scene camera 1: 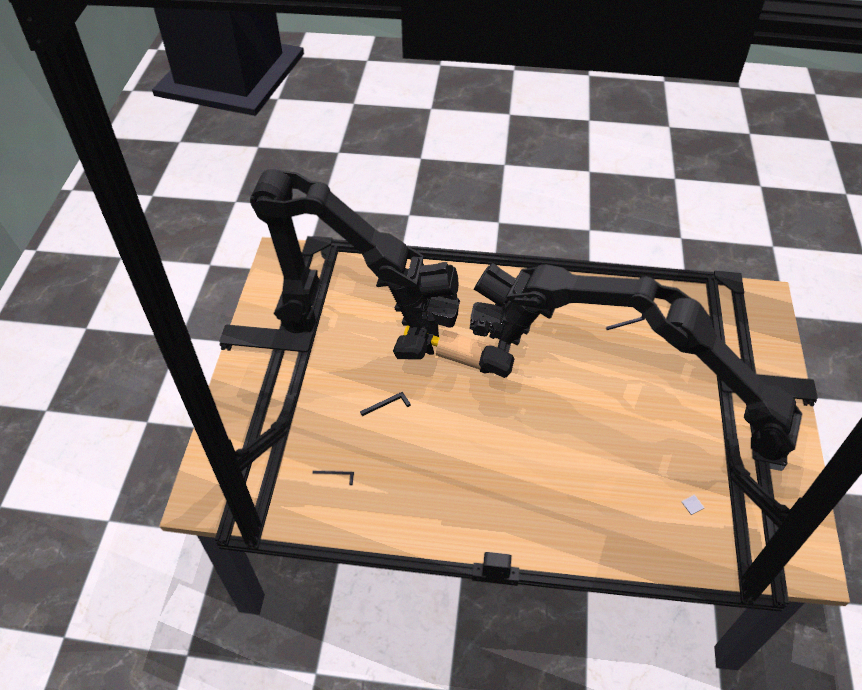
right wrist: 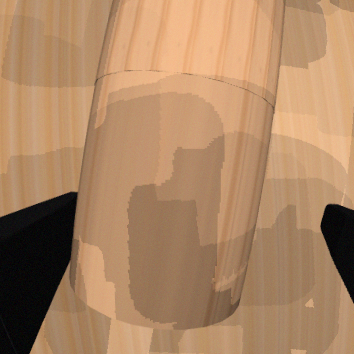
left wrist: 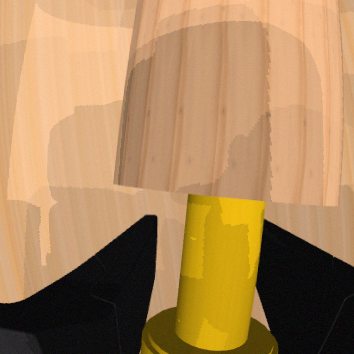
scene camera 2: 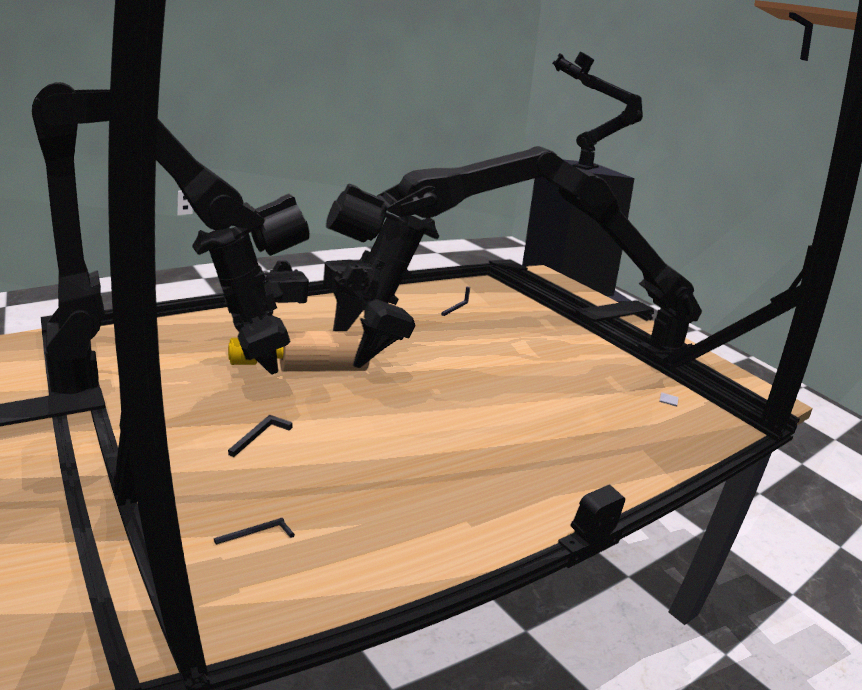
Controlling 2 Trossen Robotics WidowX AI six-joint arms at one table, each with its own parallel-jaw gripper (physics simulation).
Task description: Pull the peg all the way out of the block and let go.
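Seen in the pictures: left gripper, fingertip midpoint: (scene camera 1: 434, 347) (left wrist: 202, 227) (scene camera 2: 272, 367); right gripper, fingertip midpoint: (right wrist: 207, 211) (scene camera 2: 345, 353); left arm's base, origin of the base link: (scene camera 1: 298, 324) (scene camera 2: 73, 387); right arm's base, origin of the base link: (scene camera 1: 769, 448) (scene camera 2: 667, 343).
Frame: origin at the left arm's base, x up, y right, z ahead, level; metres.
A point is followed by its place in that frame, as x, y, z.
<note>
A wooden cylinder block (scene camera 1: 461, 351) {0.032, -0.008, 0.357} (scene camera 2: 319, 349) {0.026, -0.004, 0.353} (left wrist: 228, 105) {0.041, -0.035, 0.323} (right wrist: 175, 175) {0.038, -0.027, 0.392} lies on its side on the table (scene camera 1: 531, 473) {-0.019, 0.193, 0.552}. A yellow peg (scene camera 1: 434, 340) {0.024, -0.025, 0.295} (scene camera 2: 238, 351) {0.026, -0.017, 0.241} (left wrist: 221, 267) {0.026, -0.032, 0.291} sticks out of its left end, with part of the shaft still inside the block. My left gripper (scene camera 1: 413, 342) (scene camera 2: 260, 345) (left wrist: 202, 227) {-0.010, -0.033, 0.292} is shut on the peg's shaft, just beside the block's face. My right gripper (scene camera 1: 491, 342) {0.000, -0.040, 0.403} (scene camera 2: 352, 345) {0.000, -0.040, 0.403} (right wrist: 207, 211) {0.000, -0.040, 0.403} is open. Its fingers straddle the block's other end without touching it.
Three black L-shaped keys lie on the table: one (scene camera 1: 385, 403) {-0.013, 0.128, 0.241} (scene camera 2: 257, 433) {-0.014, 0.127, 0.241} in front of the block, one (scene camera 1: 334, 474) {-0.015, 0.304, 0.201} (scene camera 2: 253, 529) {-0.014, 0.303, 0.202} nearer the front left, and one (scene camera 1: 624, 322) {-0.013, -0.220, 0.661} (scene camera 2: 457, 301) {-0.012, -0.229, 0.673} at the back right. A small white tile (scene camera 1: 691, 504) {-0.016, 0.173, 0.848} (scene camera 2: 668, 399) {-0.016, 0.174, 0.847} lies near the right edge. A black frame (scene camera 1: 497, 567) {0.031, 0.413, 0.541} rims the table.
</note>
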